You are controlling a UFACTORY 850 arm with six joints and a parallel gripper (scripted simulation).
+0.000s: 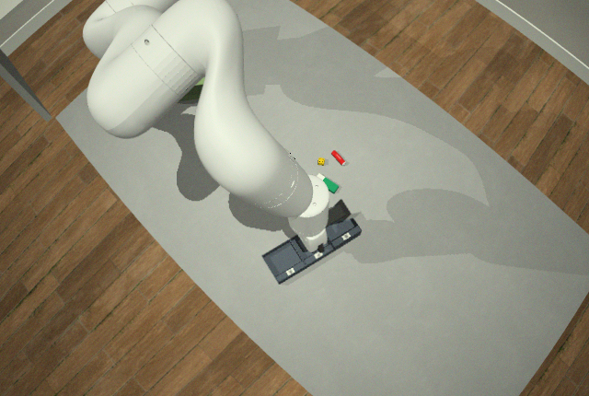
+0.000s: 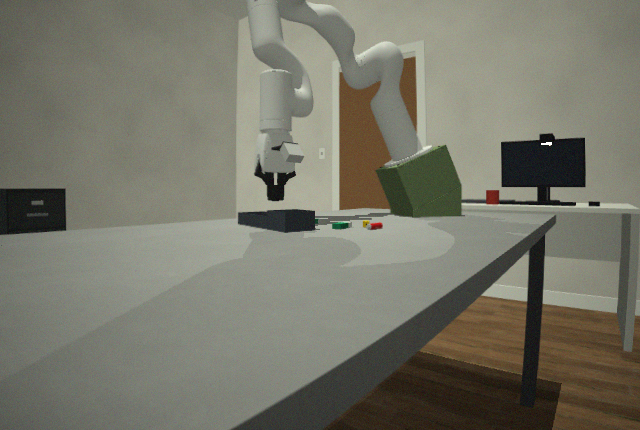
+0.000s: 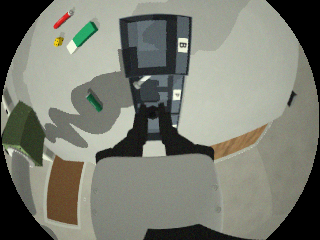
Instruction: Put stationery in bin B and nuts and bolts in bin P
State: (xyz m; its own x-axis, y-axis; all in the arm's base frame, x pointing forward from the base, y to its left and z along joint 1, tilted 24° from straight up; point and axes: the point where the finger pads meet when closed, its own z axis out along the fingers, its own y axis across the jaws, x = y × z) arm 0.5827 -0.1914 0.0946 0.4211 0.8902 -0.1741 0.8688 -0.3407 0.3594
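The dark bin row lies 7 cm below my hand and 1 cm ahead of it. Round my hand: white bolt 8 cm below, 3 cm to the left, 1 cm behind; green cylinder 12 cm behind, 8 cm below, 4 cm to the left; black nut 2 cm below.
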